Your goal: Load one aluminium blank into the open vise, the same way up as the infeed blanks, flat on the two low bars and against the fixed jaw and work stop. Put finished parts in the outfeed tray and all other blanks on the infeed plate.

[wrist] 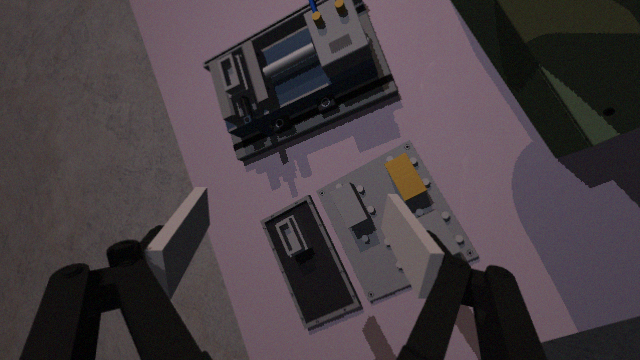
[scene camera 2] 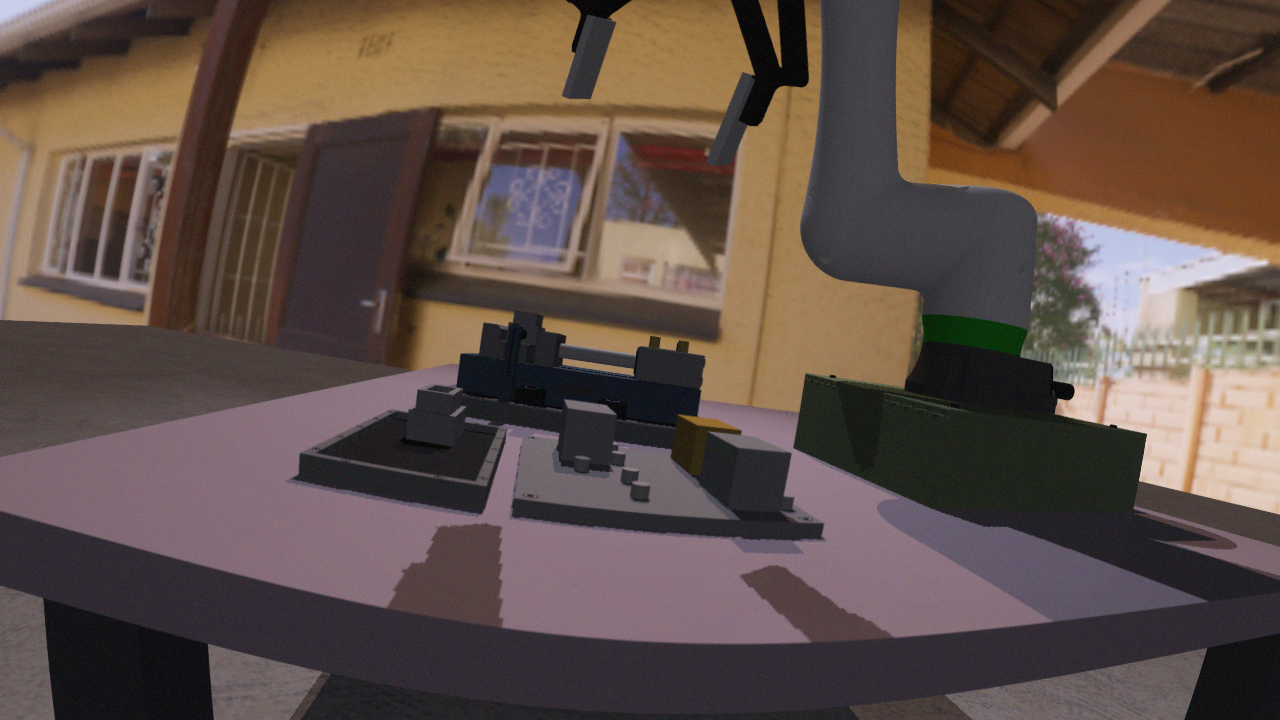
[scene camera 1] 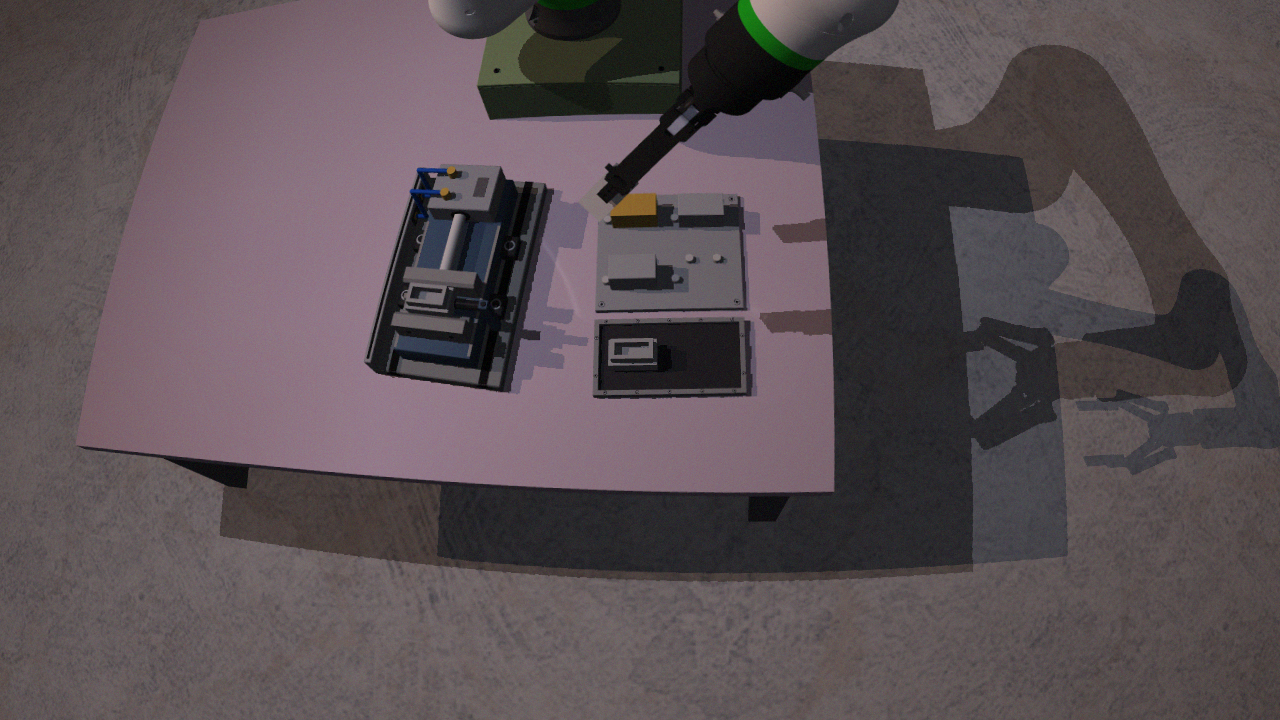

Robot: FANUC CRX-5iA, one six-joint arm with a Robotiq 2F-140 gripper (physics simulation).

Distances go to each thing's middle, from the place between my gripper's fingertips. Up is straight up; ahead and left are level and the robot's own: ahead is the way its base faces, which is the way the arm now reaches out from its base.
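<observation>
Measured from my hand, the outfeed tray [scene camera 2: 381, 458] is 50 mm to the left, 110 mm ahead and 250 mm below. The infeed plate [wrist: 374, 263] is 30 mm to the left of my hand and 40 mm behind it, and it is 250 mm below it as well. As for the brass blank [scene camera 2: 690, 435], it is 20 mm to the right of my hand, 80 mm behind it and 230 mm below.
</observation>
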